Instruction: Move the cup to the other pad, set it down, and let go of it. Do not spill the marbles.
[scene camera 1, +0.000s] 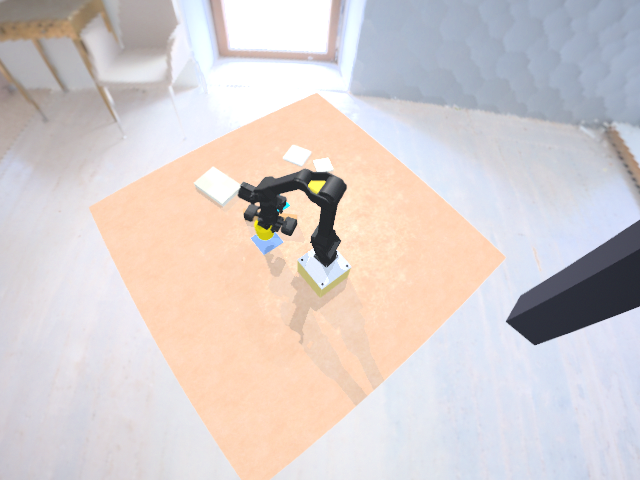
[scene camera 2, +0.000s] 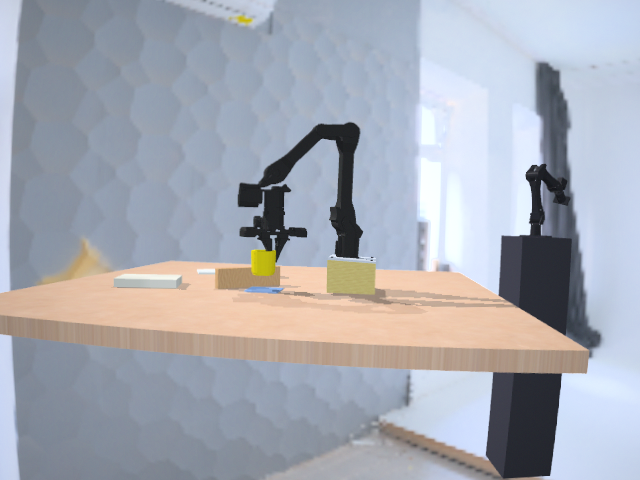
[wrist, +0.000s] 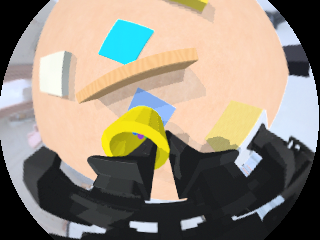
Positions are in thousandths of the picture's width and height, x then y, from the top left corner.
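A white block is seen in the wrist view (170, 290), in scene camera 1 (335, 382) and in scene camera 2 (262, 586). My gripper is seen in the wrist view (505, 556), in scene camera 1 (424, 482) and in scene camera 2 (427, 547).
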